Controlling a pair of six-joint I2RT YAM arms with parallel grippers.
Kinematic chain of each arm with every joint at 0, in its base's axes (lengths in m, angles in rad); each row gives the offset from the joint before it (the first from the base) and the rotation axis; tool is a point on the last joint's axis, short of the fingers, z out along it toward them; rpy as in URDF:
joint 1: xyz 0 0 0.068 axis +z
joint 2: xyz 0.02 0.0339 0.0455 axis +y
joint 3: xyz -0.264 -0.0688 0 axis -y
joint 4: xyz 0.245 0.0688 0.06 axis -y
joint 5: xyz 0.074 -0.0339 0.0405 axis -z
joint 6: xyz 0.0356 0 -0.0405 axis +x
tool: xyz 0 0 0 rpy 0 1.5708 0
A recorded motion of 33 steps. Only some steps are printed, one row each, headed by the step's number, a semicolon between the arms.
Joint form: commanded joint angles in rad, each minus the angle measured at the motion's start. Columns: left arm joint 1, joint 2, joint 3, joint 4, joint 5, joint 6; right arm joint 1, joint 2, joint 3, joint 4, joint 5, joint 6.
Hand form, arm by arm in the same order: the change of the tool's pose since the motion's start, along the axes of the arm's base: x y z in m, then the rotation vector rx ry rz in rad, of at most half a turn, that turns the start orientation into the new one. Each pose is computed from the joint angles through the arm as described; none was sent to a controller.
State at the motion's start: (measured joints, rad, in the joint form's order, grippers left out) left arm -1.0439 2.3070 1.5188 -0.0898 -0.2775 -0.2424; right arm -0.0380 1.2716 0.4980 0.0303 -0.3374 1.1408
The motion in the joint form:
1: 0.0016 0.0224 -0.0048 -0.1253 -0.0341 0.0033; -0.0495 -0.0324 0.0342 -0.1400 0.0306 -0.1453
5: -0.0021 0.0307 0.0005 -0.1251 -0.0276 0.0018; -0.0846 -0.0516 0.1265 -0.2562 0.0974 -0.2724
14: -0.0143 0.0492 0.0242 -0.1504 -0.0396 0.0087; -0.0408 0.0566 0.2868 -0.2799 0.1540 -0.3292
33: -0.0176 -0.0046 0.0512 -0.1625 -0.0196 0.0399; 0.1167 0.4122 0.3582 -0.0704 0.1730 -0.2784
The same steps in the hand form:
1: -0.0049 0.0122 -0.0191 0.1475 0.0516 0.0188; -0.0056 -0.0124 0.0062 -0.1175 0.0347 0.0258
5: -0.0061 0.0103 -0.0214 0.1466 0.0578 0.0124; 0.0001 -0.0236 0.0295 -0.2525 0.0203 0.0313
14: -0.0095 0.0056 -0.0247 0.1730 0.0559 0.0014; 0.0346 -0.0178 0.0521 -0.3364 -0.0160 0.0710
33: -0.0083 -0.0012 0.0063 0.1216 0.0249 -0.0366; 0.0899 0.0291 -0.0119 -0.3124 0.0479 0.1914

